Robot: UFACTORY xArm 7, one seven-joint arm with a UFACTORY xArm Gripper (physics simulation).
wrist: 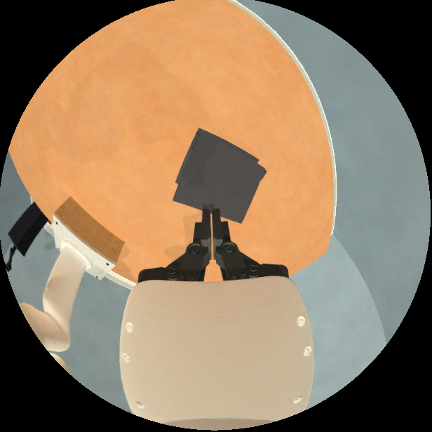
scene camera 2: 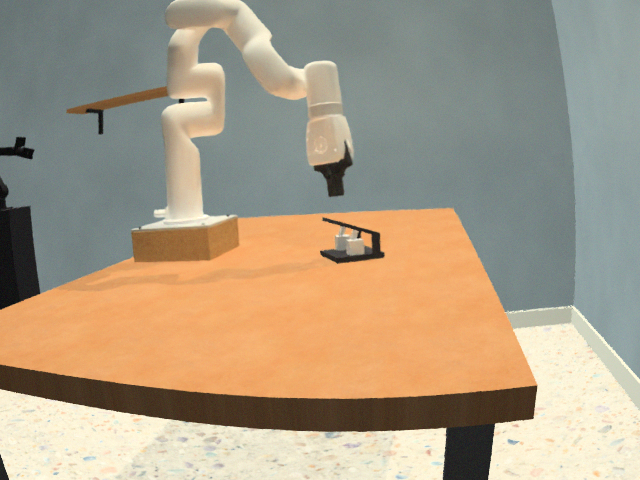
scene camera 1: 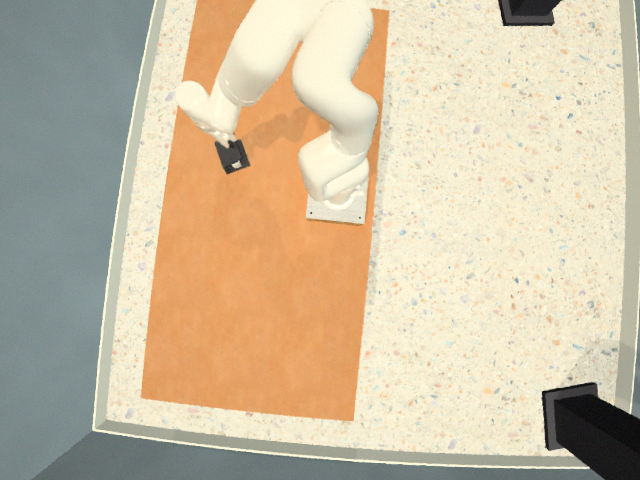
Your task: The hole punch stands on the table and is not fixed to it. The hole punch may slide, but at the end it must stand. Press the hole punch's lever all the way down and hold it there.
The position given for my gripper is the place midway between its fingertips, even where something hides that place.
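Note:
You'd see my gripper (scene camera 2: 336,196) here, and the wrist gives a view of the gripper (wrist: 211,219) too. There's also a black hole punch (scene camera 2: 346,250), and scene camera 1 shows that punch (scene camera 1: 243,163) as well.

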